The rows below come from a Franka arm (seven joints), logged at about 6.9 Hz.
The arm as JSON. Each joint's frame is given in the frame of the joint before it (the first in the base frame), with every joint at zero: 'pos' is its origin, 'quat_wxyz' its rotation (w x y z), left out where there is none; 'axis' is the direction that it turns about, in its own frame. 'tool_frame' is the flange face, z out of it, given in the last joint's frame.
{
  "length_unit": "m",
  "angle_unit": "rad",
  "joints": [
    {
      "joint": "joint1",
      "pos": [
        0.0,
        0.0,
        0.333
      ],
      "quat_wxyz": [
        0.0,
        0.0,
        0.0,
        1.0
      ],
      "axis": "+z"
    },
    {
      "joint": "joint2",
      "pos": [
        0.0,
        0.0,
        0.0
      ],
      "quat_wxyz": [
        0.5,
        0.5,
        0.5,
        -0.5
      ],
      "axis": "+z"
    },
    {
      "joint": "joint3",
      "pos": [
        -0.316,
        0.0,
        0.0
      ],
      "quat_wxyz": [
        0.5,
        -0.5,
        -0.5,
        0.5
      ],
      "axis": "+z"
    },
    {
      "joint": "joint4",
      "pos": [
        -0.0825,
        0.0,
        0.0
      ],
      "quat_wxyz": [
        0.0,
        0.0,
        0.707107,
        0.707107
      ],
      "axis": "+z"
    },
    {
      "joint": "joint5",
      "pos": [
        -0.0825,
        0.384,
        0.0
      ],
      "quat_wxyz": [
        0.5,
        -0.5,
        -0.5,
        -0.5
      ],
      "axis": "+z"
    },
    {
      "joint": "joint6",
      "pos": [
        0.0,
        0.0,
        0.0
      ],
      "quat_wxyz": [
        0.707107,
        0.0,
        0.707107,
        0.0
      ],
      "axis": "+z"
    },
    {
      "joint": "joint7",
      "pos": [
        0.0,
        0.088,
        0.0
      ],
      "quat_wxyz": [
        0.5,
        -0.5,
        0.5,
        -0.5
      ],
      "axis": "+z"
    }
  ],
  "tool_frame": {
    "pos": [
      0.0,
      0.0,
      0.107
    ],
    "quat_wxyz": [
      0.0,
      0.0,
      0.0,
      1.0
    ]
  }
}
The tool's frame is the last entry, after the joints.
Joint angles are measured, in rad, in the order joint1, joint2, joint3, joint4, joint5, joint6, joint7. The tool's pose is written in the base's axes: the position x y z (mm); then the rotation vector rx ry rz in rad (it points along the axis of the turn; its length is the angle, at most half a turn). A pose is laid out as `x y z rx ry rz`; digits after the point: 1 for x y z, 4 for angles.
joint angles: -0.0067, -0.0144, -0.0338, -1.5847, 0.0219, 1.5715, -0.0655
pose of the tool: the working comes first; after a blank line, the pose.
Where each joint sits with the arm in this pose, in the base's axes (m; each line is computed from the numbers above, not from the rounded line before):
joint1: 0.0000 0.0000 0.3330
joint2: 0.0000 0.0000 0.3330
joint3: -0.0046 0.0000 0.6490
joint4: 0.0779 -0.0033 0.6502
joint5: 0.4615 -0.0189 0.7328
joint6: 0.4615 -0.0189 0.7328
joint7: 0.5494 -0.0225 0.7329
the tool: 0.5497 -0.0201 0.6260

549.7 -20.1 626.0 -3.1191 -0.0390 -0.0037
